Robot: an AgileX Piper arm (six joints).
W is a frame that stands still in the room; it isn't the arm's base.
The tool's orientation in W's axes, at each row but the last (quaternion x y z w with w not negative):
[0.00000 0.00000 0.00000 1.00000]
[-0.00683 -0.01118 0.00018 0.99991]
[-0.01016 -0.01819 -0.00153 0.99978]
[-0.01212 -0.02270 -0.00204 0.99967]
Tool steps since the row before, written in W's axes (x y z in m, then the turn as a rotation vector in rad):
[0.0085 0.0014 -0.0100 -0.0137 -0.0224 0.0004]
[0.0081 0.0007 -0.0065 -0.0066 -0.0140 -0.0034]
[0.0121 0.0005 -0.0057 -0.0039 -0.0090 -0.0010]
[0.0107 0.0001 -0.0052 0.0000 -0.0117 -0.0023]
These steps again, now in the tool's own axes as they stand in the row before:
[0.0085 0.0014 -0.0100 -0.0137 -0.0224 0.0004]
[0.0080 0.0008 -0.0067 -0.0067 -0.0140 -0.0034]
[0.0119 0.0007 -0.0061 -0.0039 -0.0090 -0.0010]
[0.0105 0.0003 -0.0057 -0.0001 -0.0116 -0.0026]

